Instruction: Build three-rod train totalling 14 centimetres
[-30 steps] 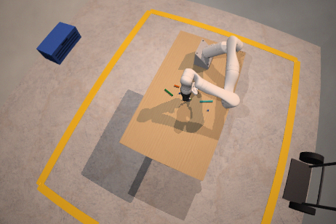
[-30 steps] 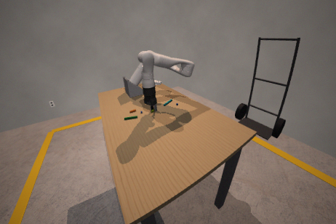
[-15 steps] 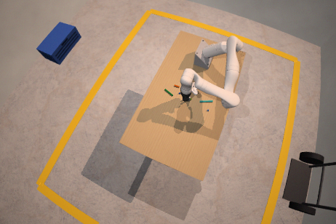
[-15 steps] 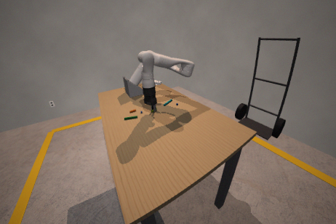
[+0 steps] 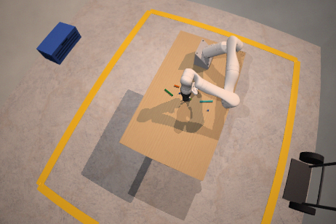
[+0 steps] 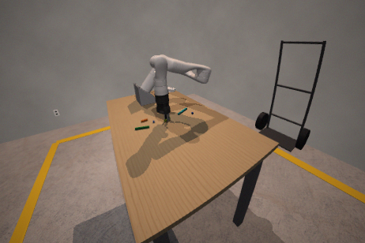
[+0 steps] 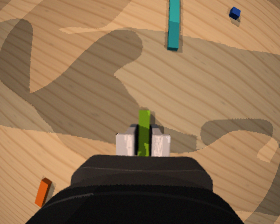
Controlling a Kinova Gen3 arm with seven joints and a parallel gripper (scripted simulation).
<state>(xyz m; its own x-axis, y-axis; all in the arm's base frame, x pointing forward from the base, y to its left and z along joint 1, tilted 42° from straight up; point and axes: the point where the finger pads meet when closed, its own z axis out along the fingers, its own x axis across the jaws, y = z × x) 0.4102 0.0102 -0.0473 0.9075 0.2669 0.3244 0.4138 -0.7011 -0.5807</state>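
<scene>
My hand is 13 cm to the right of the turquoise rod, 3 cm past it and 1 cm above it. Also, from my hand: green rod (16 cm to the right, 1 cm below); orange rod (12 cm to the right, 8 cm behind, 1 cm below); lime rod (1 cm below).
</scene>
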